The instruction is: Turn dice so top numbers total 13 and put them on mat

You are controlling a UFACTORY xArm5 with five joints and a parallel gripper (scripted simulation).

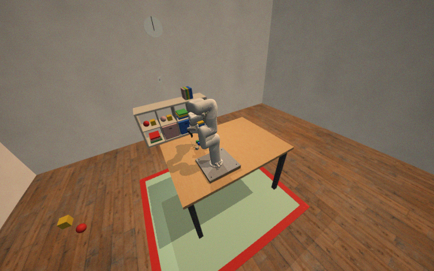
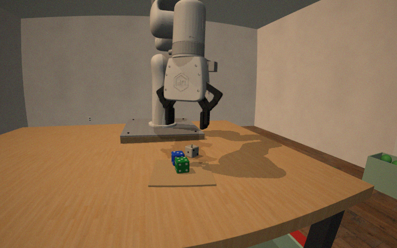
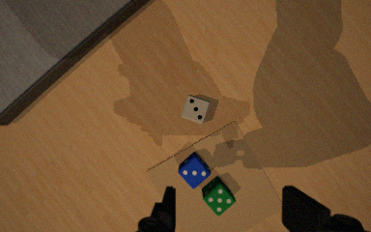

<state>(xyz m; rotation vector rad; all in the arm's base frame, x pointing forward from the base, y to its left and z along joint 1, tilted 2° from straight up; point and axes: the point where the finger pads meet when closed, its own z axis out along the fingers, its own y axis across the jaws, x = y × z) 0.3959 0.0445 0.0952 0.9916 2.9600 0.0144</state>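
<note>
My gripper is now 10 cm above the white die, 8 cm past it and 3 cm to the right of it. The rest, counted from my hand: green die 10 cm below, 3 cm ahead, 1 cm to the right; blue die 10 cm below, 2 cm to the right, 2 cm behind; tan mat 11 cm below, 3 cm ahead, 2 cm to the right.
</note>
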